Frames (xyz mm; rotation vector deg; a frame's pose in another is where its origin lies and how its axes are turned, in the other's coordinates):
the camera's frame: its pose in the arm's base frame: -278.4 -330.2 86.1 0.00 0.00 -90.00
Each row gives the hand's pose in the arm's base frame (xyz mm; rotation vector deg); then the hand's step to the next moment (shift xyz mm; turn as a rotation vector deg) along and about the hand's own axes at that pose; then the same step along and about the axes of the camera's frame.
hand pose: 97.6 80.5 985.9 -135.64 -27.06 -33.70
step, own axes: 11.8 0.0 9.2 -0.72 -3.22 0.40
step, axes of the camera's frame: -8.2 12.5 -0.2 -2.48 -2.00 0.96
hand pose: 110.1 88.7 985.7 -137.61 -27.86 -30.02
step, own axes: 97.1 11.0 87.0 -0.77 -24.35 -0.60
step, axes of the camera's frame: -68.3 109.3 -22.3 -17.39 -12.00 12.14
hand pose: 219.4 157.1 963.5 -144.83 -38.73 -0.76
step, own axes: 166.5 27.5 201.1 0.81 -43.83 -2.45
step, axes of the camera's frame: -154.6 134.4 -164.2 -31.65 -19.51 23.35
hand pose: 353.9 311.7 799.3 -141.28 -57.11 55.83
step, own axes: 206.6 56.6 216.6 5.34 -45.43 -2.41
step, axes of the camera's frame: -111.1 -13.0 -283.3 -35.98 -17.94 21.96
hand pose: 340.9 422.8 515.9 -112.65 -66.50 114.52
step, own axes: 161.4 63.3 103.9 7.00 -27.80 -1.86
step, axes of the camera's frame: -1.7 -91.2 -180.4 -24.29 -11.22 10.46
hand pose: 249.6 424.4 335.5 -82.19 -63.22 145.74
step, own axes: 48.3 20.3 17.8 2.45 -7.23 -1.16
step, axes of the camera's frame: 8.8 -35.1 -41.9 -6.92 -2.77 2.03
